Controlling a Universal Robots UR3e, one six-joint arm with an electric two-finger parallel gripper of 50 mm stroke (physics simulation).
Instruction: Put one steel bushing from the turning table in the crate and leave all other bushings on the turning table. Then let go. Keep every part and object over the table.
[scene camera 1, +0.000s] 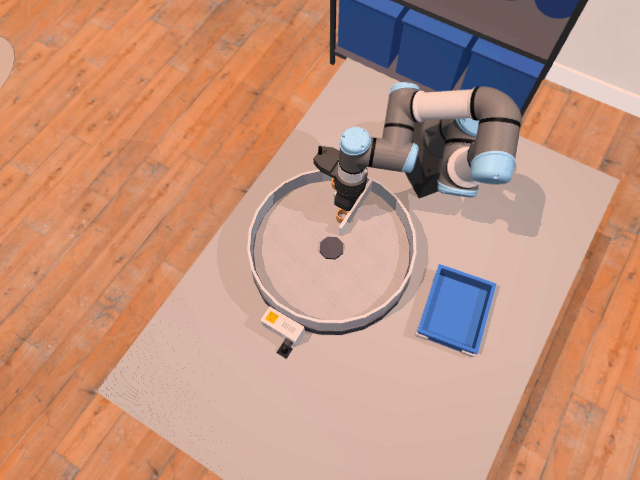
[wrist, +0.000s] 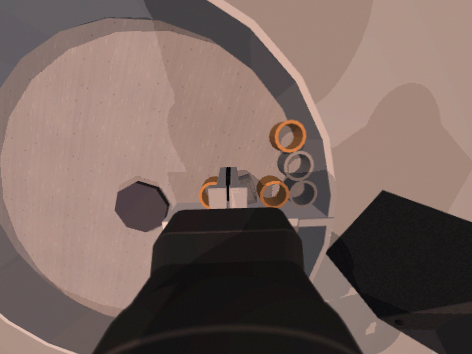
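Seen in the pictures: gripper, between the fingertips: (scene camera 1: 338, 204) (wrist: 228, 177); arm's base, origin of its link: (scene camera 1: 443, 134).
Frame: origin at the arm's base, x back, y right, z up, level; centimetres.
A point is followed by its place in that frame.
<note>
Two grey steel bushings (wrist: 283, 165) @[x -22.6, y 16.0, z -7.8 cm] (wrist: 303, 205) @[x -20.2, y 11.4, z -7.6 cm] stand side by side near the rim wall of the turning table (scene camera 1: 299, 258) @[x -45.7, y 16.5, z -10.1 cm] (wrist: 100, 100) @[x -42.2, y 23.2, z -10.1 cm] in the wrist view. Copper-coloured bushings (wrist: 273, 137) @[x -23.7, y 18.9, z -8.2 cm] (wrist: 272, 180) @[x -23.7, y 14.4, z -7.8 cm] (wrist: 202, 194) @[x -31.4, y 12.7, z -8.6 cm] stand near them and to the left of the fingers. In the scene view a copper bushing (scene camera 1: 337, 215) @[x -31.2, y 13.8, z -7.6 cm] shows by the divider and another (scene camera 1: 333, 183) @[x -23.4, y 19.5, z -7.6 cm] near the rim. My gripper (scene camera 1: 343, 205) @[x -28.4, y 15.0, z -7.1 cm] (wrist: 228, 177) @[x -28.4, y 15.0, z -7.1 cm] is shut and empty over the table beside the divider, between two copper bushings. A grey shape right of the fingers is unclear. The blue crate (scene camera 1: 457, 310) @[x -35.7, y -24.3, z -15.0 cm] is empty.
A straight divider (scene camera 1: 356, 206) @[x -27.2, y 10.4, z -5.9 cm] (wrist: 312, 211) @[x -19.6, y 11.2, z -6.6 cm] runs inward from the rim wall. A dark hub (scene camera 1: 331, 248) @[x -39.4, y 10.7, z -9.3 cm] (wrist: 142, 206) @[x -38.8, y 11.2, z -9.3 cm] sits at the table's centre. A white control box (scene camera 1: 282, 325) @[x -62.8, y 10.7, z -9.6 cm] and a small black part (scene camera 1: 284, 348) @[x -66.8, y 7.9, z -12.8 cm] stand outside the rim. Blue bins stand on a shelf behind the arm.
</note>
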